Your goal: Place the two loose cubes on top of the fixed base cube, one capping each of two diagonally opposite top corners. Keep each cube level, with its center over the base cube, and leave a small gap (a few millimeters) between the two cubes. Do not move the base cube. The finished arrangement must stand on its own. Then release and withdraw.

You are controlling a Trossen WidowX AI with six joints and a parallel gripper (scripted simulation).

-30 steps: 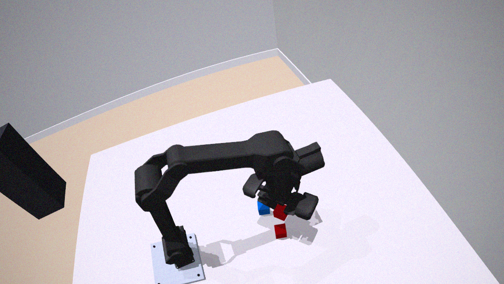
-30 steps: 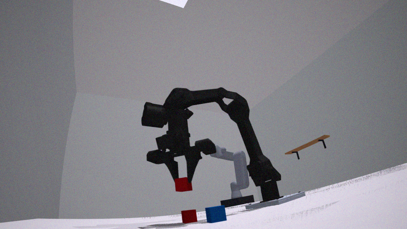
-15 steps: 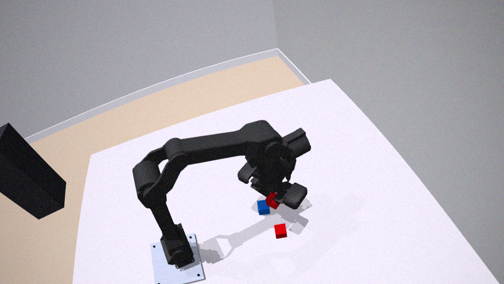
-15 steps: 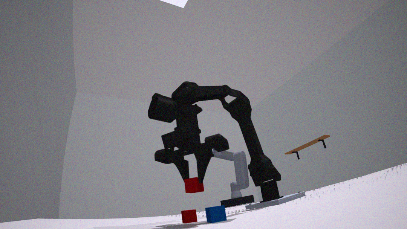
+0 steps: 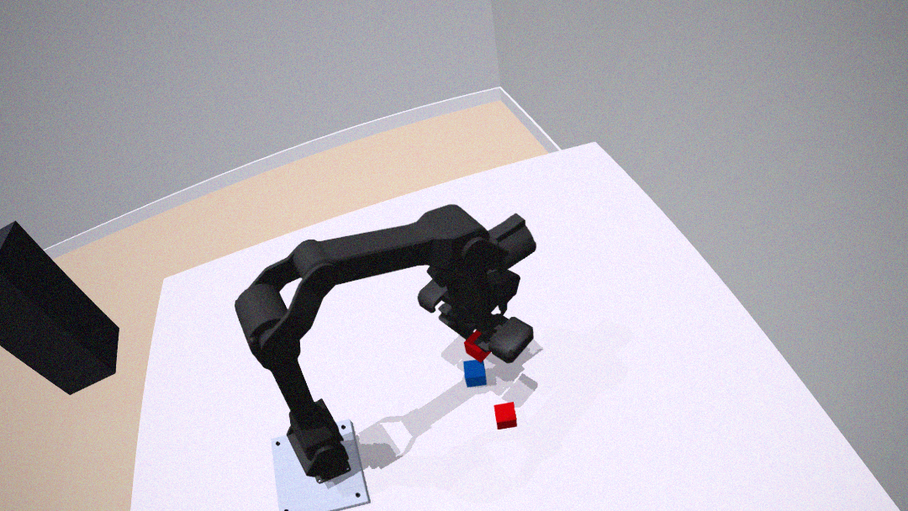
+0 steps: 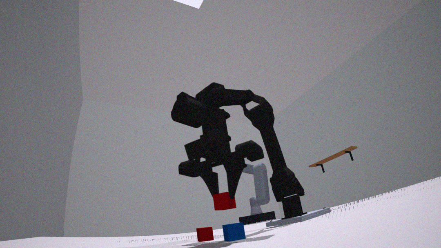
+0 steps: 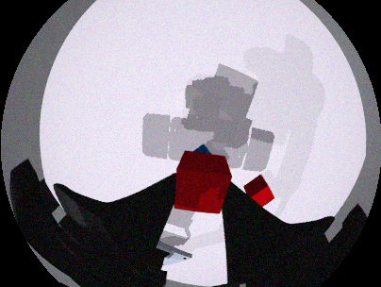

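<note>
My gripper tip is 20 mm past the blue base cube, 10 mm to the left of it and 70 mm above it. Round my gripper tip: red cube (right at my gripper tip).
</note>
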